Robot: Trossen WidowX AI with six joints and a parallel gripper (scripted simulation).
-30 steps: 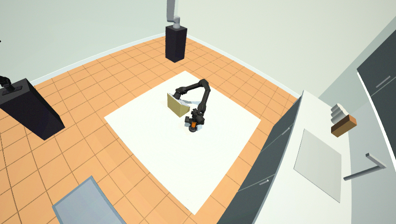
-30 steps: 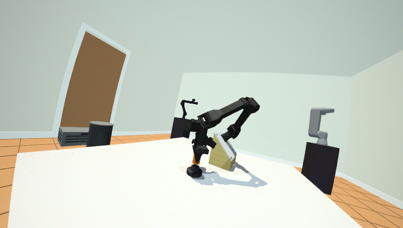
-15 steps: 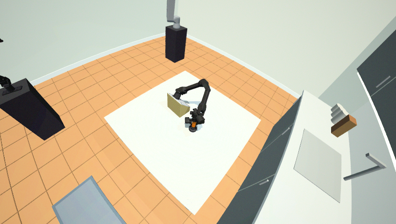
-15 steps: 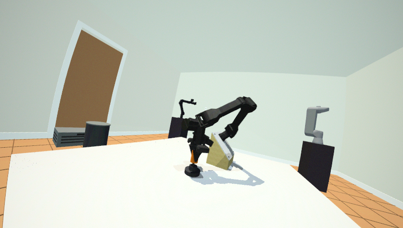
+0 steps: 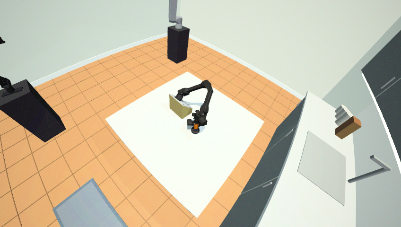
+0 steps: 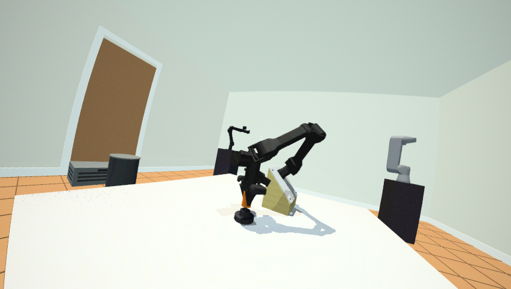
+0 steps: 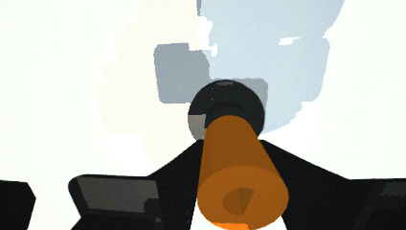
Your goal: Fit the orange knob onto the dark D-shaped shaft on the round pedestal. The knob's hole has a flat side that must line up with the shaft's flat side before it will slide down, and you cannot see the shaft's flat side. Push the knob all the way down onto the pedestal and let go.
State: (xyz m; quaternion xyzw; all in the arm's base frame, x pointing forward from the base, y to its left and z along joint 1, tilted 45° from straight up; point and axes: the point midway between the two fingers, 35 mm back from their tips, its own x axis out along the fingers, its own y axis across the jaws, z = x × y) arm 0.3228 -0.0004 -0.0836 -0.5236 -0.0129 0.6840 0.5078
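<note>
Now: gripper tip 2 cm below the orange knob. From my gripper tip the other things lie so: dark round pedestal (4 cm below).
</note>
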